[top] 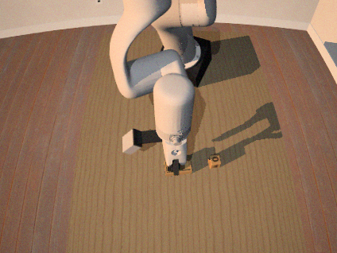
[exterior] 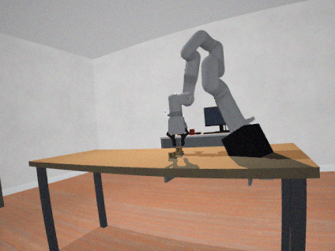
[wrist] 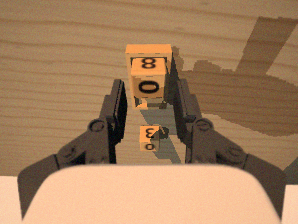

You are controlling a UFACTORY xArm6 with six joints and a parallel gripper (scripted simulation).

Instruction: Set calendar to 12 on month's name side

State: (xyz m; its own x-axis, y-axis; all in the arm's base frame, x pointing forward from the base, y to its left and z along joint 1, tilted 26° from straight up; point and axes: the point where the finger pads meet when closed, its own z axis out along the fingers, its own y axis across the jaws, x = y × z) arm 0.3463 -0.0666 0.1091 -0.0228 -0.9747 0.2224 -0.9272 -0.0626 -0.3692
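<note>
Now: hand 6 cm above the tray and 2 cm to the right of it. Also, from my hand: number cube: 12 cm to the left, 5 cm below.
</note>
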